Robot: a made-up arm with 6 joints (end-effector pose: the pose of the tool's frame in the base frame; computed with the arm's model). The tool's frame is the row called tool.
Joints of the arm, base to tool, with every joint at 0 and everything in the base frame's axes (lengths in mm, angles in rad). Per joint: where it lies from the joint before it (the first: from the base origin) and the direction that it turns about. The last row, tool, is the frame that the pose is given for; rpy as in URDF.
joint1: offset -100 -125 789 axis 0.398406 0.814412 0.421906
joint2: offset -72 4 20 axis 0.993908 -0.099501 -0.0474
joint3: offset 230 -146 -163 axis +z
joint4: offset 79 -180 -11 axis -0.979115 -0.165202 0.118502
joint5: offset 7 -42 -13 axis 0.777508 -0.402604 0.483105
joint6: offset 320 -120 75 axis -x
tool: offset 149 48 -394 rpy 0.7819 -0.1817 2.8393
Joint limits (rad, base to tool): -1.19..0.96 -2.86..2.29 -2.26..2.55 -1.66..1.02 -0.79..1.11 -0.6..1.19
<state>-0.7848 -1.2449 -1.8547 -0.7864 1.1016 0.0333</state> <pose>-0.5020 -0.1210 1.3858 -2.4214 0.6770 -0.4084</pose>
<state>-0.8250 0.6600 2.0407 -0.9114 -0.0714 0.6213</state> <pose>0.5172 0.3323 0.5497 1.4686 -0.1080 -1.8019</pose>
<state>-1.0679 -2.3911 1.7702 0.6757 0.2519 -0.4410</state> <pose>-0.3621 -0.6626 0.9382 3.1028 -0.5149 1.3011</pose>
Working (the frame after each row of the table, in the pose's form):
after joint1: -0.1000 -0.1250 0.7890 -0.2896 -0.9284 -0.3432
after joint2: -0.1510 -0.0966 0.7422 -2.4799 -0.8064 -0.5999
after joint3: -0.1412 -0.0852 1.0593 -2.2903 0.5942 -1.8033
after joint4: -0.0673 -0.2520 1.1332 -2.9642 0.7283 -1.8217
after joint5: -0.0341 -0.2798 1.1436 -2.8649 0.8545 -1.9577
after joint6: 0.0237 -0.4981 0.8764 -2.4239 0.8545 -1.9577

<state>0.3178 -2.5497 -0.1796 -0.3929 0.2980 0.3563</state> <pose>0.8192 -0.1276 1.1484 2.8753 -0.0384 -2.9437</pose>
Working (the frame after each row of the table, in the pose's form):
after joint1: -0.1000 -0.1250 0.7890 0.1467 0.2486 0.1534
after joint2: -0.1642 -0.1339 0.8265 -2.4465 0.4098 0.0088
after joint3: 0.1338 -0.1235 0.9354 -2.3970 0.2911 0.1525
after joint4: 0.2266 0.0171 1.0373 -2.0184 0.2156 0.1274
after joint5: 0.2417 0.0256 1.0783 -1.7647 0.3897 0.1989
after joint6: 0.5513 0.1866 1.0523 -2.1210 0.3897 0.1989

